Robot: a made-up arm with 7 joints.
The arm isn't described. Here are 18 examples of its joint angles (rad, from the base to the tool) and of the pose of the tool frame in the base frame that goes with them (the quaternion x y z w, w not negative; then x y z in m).
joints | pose
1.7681 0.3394 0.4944 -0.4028 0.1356 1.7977 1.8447 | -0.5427 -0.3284 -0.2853 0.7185 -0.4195 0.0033 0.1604
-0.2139 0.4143 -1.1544 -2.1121 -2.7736 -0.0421 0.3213 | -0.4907 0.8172 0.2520 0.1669 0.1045 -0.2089 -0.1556
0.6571 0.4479 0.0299 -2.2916 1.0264 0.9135 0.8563 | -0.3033 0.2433 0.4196 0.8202 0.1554 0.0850 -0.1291
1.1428 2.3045 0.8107 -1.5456 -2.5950 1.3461 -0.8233 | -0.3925 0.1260 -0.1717 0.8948 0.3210 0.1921 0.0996
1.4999 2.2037 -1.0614 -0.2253 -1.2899 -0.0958 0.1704 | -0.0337 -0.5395 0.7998 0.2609 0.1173 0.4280 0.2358
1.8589 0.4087 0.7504 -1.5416 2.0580 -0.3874 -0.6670 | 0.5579 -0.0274 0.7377 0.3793 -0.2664 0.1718 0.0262
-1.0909 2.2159 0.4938 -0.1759 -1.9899 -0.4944 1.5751 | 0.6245 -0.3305 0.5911 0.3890 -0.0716 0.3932 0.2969
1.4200 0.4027 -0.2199 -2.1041 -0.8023 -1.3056 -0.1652 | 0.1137 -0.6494 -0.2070 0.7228 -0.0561 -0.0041 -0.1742
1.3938 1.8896 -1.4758 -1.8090 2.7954 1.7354 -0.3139 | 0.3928 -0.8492 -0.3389 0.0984 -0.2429 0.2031 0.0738
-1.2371 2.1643 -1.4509 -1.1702 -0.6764 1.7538 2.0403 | -0.5156 0.6019 -0.6010 0.1034 0.1645 0.3287 0.1904
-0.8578 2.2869 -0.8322 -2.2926 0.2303 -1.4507 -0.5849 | 0.0925 -0.8083 -0.5810 0.0230 0.1935 0.1158 0.1239
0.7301 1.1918 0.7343 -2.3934 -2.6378 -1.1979 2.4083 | 0.7554 -0.1054 -0.1493 0.6293 0.1758 0.0766 -0.0012
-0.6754 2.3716 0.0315 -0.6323 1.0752 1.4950 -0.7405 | 0.5599 0.0314 0.5031 0.6575 -0.0405 0.3037 0.3929
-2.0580 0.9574 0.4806 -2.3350 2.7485 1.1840 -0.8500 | -0.0793 0.7132 0.6948 0.0479 -0.0452 0.0399 0.2309
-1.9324 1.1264 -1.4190 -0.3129 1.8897 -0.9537 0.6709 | -0.3798 -0.8166 0.2925 0.3215 0.3268 0.2616 0.2644
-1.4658 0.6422 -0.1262 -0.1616 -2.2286 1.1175 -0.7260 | -0.9546 -0.2378 -0.0127 0.1790 0.4550 0.1196 0.0181
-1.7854 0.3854 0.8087 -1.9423 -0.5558 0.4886 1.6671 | -0.7489 -0.6155 0.2180 0.1130 0.1017 0.1178 0.2355
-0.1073 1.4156 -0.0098 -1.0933 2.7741 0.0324 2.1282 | 0.9112 -0.1696 -0.3481 0.1410 0.2198 0.3576 -0.0638
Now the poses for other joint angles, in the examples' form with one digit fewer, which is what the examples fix.
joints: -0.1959 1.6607 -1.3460 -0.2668 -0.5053 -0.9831 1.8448
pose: 0.438 0.273 0.233 0.825 0.103 0.455 0.060
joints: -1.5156 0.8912 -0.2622 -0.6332 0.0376 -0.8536 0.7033
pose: -0.076 -0.880 0.030 0.468 0.383 0.154 0.203
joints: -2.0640 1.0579 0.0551 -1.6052 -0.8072 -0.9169 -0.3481
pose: -0.423 0.669 -0.129 0.597 0.068 0.031 0.373
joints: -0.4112 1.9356 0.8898 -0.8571 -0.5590 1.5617 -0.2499
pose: 0.549 0.151 0.786 0.241 0.043 0.332 0.345
